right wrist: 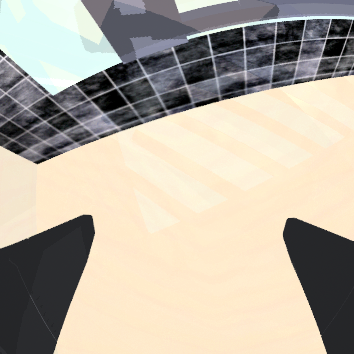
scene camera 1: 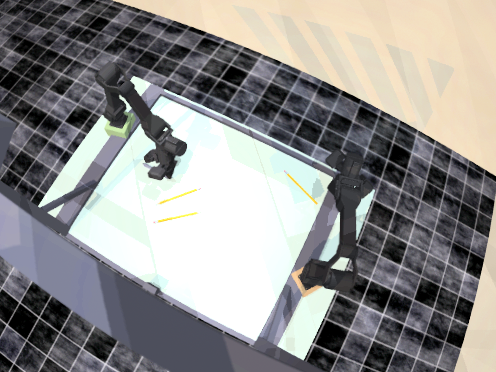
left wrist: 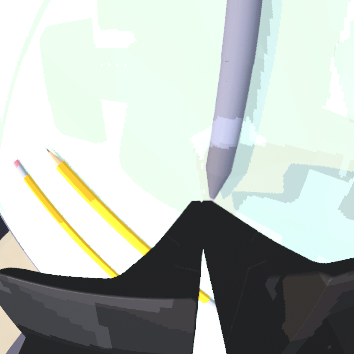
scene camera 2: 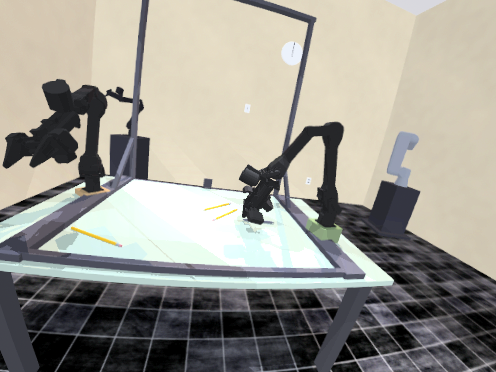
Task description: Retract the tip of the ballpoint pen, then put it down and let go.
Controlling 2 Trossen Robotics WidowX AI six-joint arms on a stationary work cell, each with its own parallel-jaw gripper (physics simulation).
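Where they show: left gripper, between the fingertips: [scene camera 1: 169,178] [left wrist: 200,210] [scene camera 2: 242,217]; right gripper, between the fingertips: [right wrist: 192,228] [scene camera 2: 17,167]; left arm's base, origin of its link: [scene camera 1: 118,120] [scene camera 2: 325,223]; right arm's base, origin of its link: [scene camera 1: 309,279] [scene camera 2: 92,189].
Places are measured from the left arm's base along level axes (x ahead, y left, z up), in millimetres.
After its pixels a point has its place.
The ballpoint pen [left wrist: 235,75] @(y -152, x 239, z -54 mm) is a purple-grey barrel with a lighter band and a darker cone, lying on the table in the left wrist view. Its cone points at my left fingertips, and its far end is out of that view. I see no thin writing point past the cone. My left gripper [scene camera 1: 163,173] @(y -169, x 292, z -49 mm) [scene camera 2: 254,219] [left wrist: 200,210] @(y -169, x 292, z -49 mm) is shut and empty, low over the table, its joined tips right beside the cone; contact cannot be told. The pen is hidden or too faint in the scene views. My right gripper [scene camera 2: 20,164] @(y -11, x 944, z 145 mm) [right wrist: 192,228] @(y -11, x 944, z 145 mm) is open and empty, high and away from the pen.
Two yellow pencils [scene camera 1: 179,196] @(y -225, x 350, z -59 mm) [scene camera 1: 176,217] @(y -310, x 365, z -58 mm) [scene camera 2: 217,206] @(y -303, x 368, z -59 mm) [scene camera 2: 225,215] @(y -213, x 354, z -63 mm) [left wrist: 62,219] @(y -314, x 347, z -62 mm) [left wrist: 95,201] @(y -248, x 310, z -60 mm) lie near the left gripper. A third pencil [scene camera 1: 301,187] @(y -57, x 802, z -57 mm) [scene camera 2: 96,236] @(y -51, x 796, z -58 mm) lies farther off on the right arm's side. A dark frame rail [scene camera 1: 215,115] @(y 158, x 381, z -45 mm) [scene camera 2: 190,269] @(y 130, x 545, z -47 mm) borders the table.
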